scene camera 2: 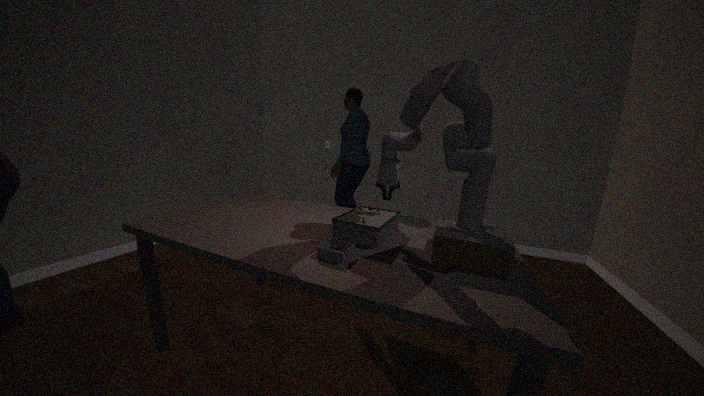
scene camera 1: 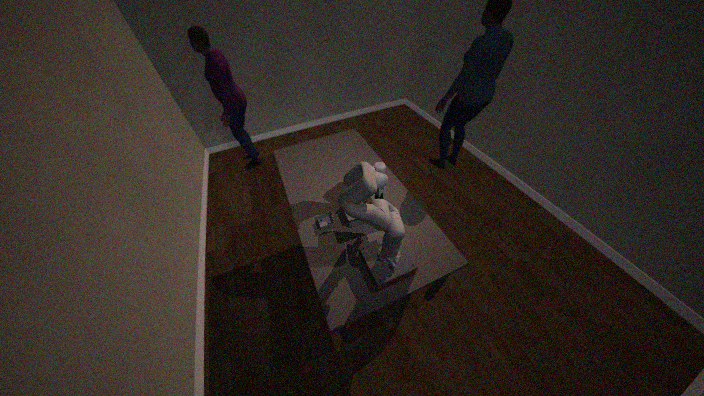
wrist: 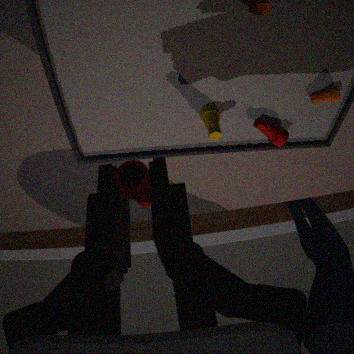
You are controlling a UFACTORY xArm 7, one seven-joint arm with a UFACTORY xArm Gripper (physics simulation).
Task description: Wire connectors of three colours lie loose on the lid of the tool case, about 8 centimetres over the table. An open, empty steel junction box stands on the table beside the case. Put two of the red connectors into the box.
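Frame: origin at the arm's base, x down, y back, z left, level; centimetres.
Where they show: gripper, fingertip midpoint: (scene camera 2: 386,199) (wrist: 137,178); arm's base, origin of the base link: (scene camera 2: 467,229) (scene camera 1: 388,253).
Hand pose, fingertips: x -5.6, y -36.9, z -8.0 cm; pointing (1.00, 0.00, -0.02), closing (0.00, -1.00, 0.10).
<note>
Each offset is from my fingertips to the top centre of the thing. "pt": to the spot under its first point. Level surfaces: height alone.
My gripper (scene camera 1: 379,194) (scene camera 2: 387,197) (wrist: 137,178) is shut on a red connector {dx -1.6, dy -0.1, dz +0.2 cm} (wrist: 138,194), whose dark open end faces the wrist camera. It hangs above the tool case {dx +6.7, dy -5.9, dz +8.5 cm} (scene camera 2: 353,236), with a gap over the lid {pt dx +7.1, dy +1.0, dz +4.5 cm} (scene camera 2: 384,216) (wrist: 110,105) in scene camera 2. In the wrist view, another red connector {dx +5.5, dy -9.8, dz -3.8 cm} (wrist: 271,131) lies near the lid's edge, beside a yellow connector {dx +4.7, dy -4.9, dz -2.3 cm} (wrist: 211,120). An orange connector {dx +5.9, dy -13.5, dz -0.3 cm} (wrist: 326,94) lies at the right and another orange one {pt dx +6.0, dy -6.6, dz +6.1 cm} (wrist: 259,7) at the top. The steel junction box {dx +11.5, dy -4.8, dz +37.0 cm} (scene camera 1: 323,223) (scene camera 2: 331,256) stands beside the case; its inside is too small and dark to read.
The arm's base block (scene camera 2: 467,254) stands on the table {dx +15.3 cm} (scene camera 1: 320,175) (scene camera 2: 225,220) to the right of the case in scene camera 2. A person in blue (scene camera 1: 477,75) (scene camera 2: 355,145) and one in purple (scene camera 1: 225,82) stand beyond the table. Lighting is dim, with strong arm shadows.
</note>
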